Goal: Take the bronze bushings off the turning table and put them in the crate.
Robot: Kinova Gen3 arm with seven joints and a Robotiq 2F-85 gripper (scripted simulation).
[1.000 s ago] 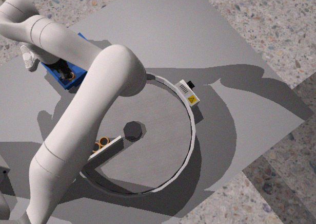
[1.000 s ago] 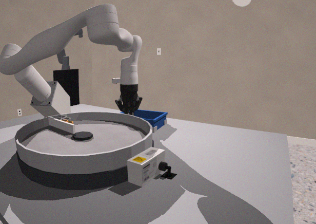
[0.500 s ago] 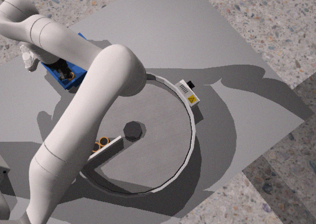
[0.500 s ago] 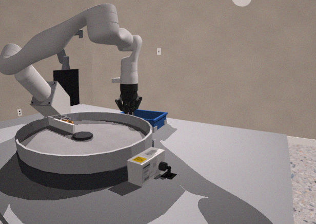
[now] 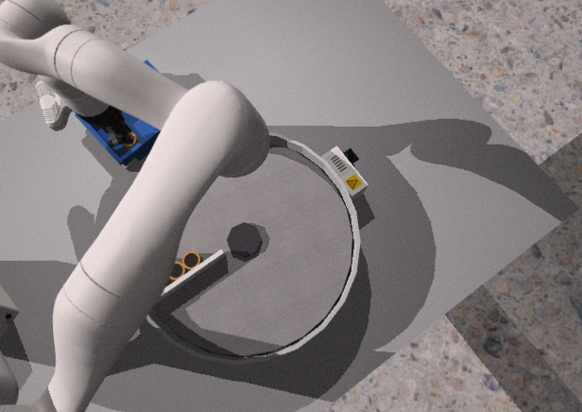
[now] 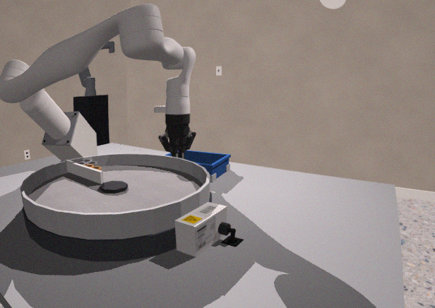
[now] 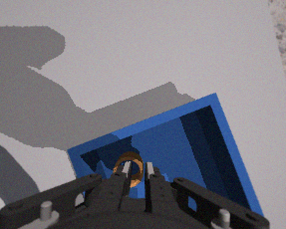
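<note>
Right now the blue crate is 40 mm ahead of my hand, 30 mm to the left of it and 20 mm below it. Also, from my hand: round turning table (50 mm ahead, 340 mm to the right, 10 mm above).
</note>
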